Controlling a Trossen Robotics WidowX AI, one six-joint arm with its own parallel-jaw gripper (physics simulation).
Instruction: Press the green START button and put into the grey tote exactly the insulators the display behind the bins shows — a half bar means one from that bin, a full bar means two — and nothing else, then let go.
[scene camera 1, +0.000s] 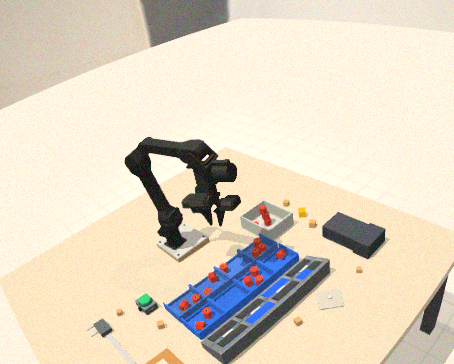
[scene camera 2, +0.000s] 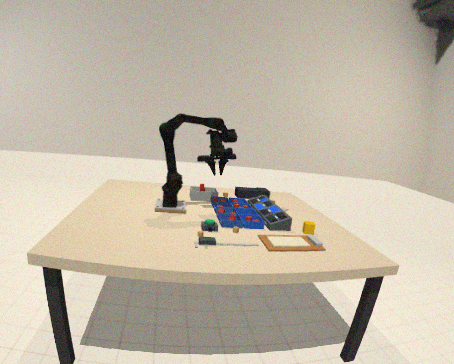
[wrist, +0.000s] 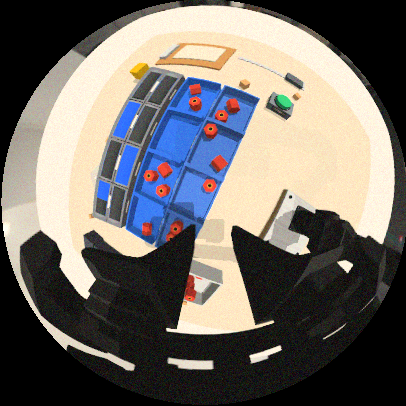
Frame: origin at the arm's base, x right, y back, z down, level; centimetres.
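Seen in the pictures: gripper, between the fingertips: (scene camera 1: 216, 225) (scene camera 2: 217, 175) (wrist: 213, 229); arm's base, origin of its link: (scene camera 1: 175, 242) (scene camera 2: 169, 205) (wrist: 300, 220).
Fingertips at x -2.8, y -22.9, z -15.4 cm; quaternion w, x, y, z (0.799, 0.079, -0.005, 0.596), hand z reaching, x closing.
Note:
Pixels of each thing's top centre, then the offset from my fingertips to it. "spot": a spot on its surface instead.
- grey tote, centre of its top: (wrist: 186, 288) (scene camera 1: 266, 214) (scene camera 2: 204, 189) dx -24.7, dy +1.5, dz +12.3 cm
- green button, centre of its top: (wrist: 284, 99) (scene camera 1: 144, 298) (scene camera 2: 210, 219) dx +29.1, dy +8.0, dz +13.6 cm
- black box, centre of its top: (scene camera 1: 353, 227) (wrist: 99, 260) (scene camera 2: 252, 188) dx -33.5, dy -30.3, dz +12.1 cm
- grey plate, centre of its top: (scene camera 1: 329, 298) (wrist: 96, 177) dx -5.9, dy -38.1, dz +17.1 cm
- plug with cable, a spot on its surface: (scene camera 1: 103, 327) (wrist: 292, 77) spot: dx +45.0, dy +10.8, dz +15.7 cm
- clipboard, a spot on its surface: (scene camera 2: 263, 243) spot: dx +45.2, dy -9.7, dz +17.4 cm
- yellow block, centre of its top: (wrist: 137, 66) (scene camera 2: 309, 222) dx +32.7, dy -35.7, dz +13.1 cm
My gripper (scene camera 1: 215, 225) (scene camera 2: 218, 174) (wrist: 213, 229) is partly open and empty, high above the table near the bins' tote end. The grey tote (scene camera 1: 250, 226) (wrist: 212, 274) holds red insulators (scene camera 1: 265, 215) (wrist: 190, 287), one sticking up; a finger partly hides them in the wrist view. Blue bins (scene camera 1: 227, 300) (wrist: 175, 132) stand in two rows of four with red insulators; one display-side bin is empty. On the display (scene camera 1: 275, 312) (wrist: 127, 120), the wrist view shows two full blue bars, second row left and third row right, and a half bar bottom left. The green button (scene camera 1: 145, 300) (scene camera 2: 210, 222) (wrist: 283, 102) is uncovered.
A black box (scene camera 1: 354, 234) (scene camera 2: 252, 192) stands beyond the tote. A grey plate (scene camera 1: 330, 300) lies behind the display. A plug with cable (scene camera 1: 103, 327) (wrist: 294, 80), a clipboard (scene camera 2: 263, 243) (wrist: 222, 62), a yellow block (scene camera 2: 309, 228) (wrist: 139, 70) and small wooden cubes lie around.

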